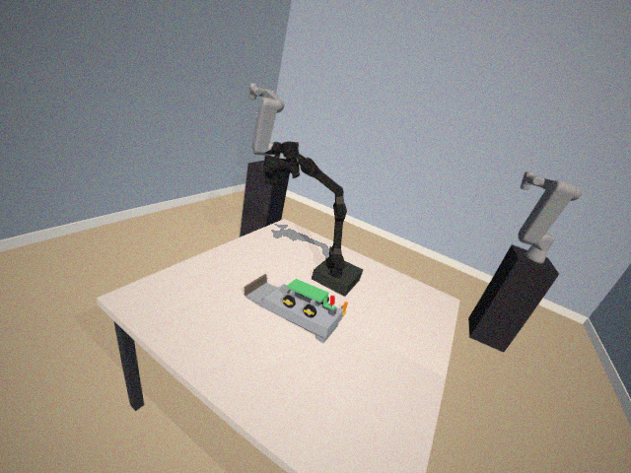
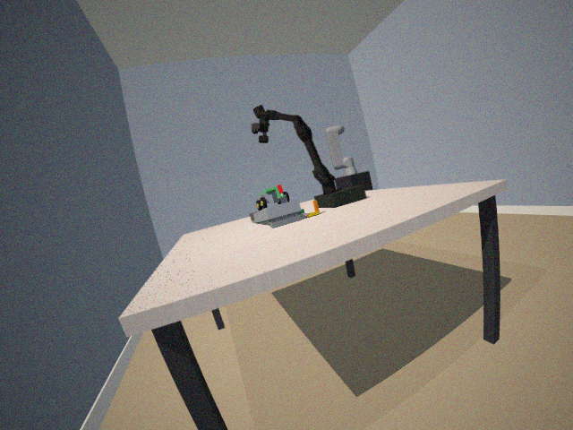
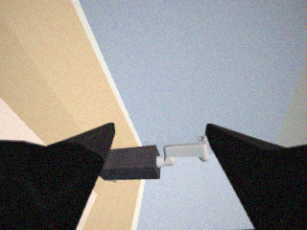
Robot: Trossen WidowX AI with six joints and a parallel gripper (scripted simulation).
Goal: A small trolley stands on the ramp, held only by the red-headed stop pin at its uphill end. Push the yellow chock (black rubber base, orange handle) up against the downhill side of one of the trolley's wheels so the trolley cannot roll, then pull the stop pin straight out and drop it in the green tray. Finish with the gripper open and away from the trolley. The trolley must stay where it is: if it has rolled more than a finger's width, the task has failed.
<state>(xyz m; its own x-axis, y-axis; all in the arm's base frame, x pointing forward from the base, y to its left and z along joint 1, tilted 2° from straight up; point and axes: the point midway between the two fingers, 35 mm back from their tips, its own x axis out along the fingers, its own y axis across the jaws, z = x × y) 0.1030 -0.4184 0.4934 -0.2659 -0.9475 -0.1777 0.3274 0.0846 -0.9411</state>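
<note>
The red-headed stop pin lies 21 cm ahead of my gripper tip, 56 cm to the left of it and 41 cm below it. Also, from my gripper tip: brown end wall (20 cm ahead, 18 cm to the left, 51 cm below); then yellow chock (10 cm ahead, 59 cm to the left, 52 cm below); then green trolley (22 cm ahead, 45 cm to the left, 43 cm below).
</note>
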